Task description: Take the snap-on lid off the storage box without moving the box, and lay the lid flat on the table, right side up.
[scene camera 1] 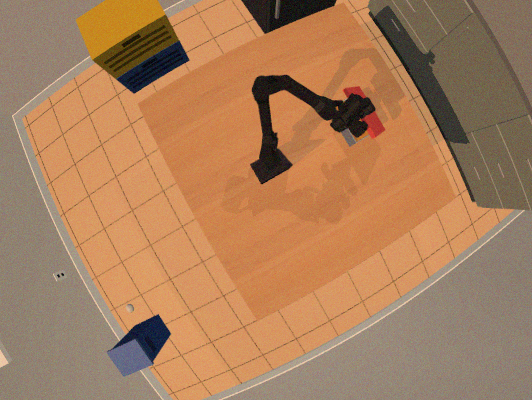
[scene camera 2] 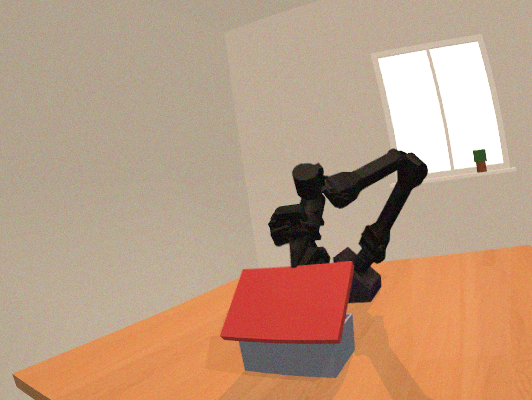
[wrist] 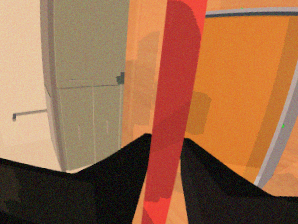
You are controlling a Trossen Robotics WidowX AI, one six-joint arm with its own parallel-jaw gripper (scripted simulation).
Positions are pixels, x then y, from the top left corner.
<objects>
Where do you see a red lid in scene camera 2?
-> At 307,304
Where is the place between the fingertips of my gripper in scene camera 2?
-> At 295,270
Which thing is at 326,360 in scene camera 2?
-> A grey-blue storage box.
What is my gripper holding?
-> A red lid.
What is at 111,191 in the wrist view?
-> My gripper.
</objects>
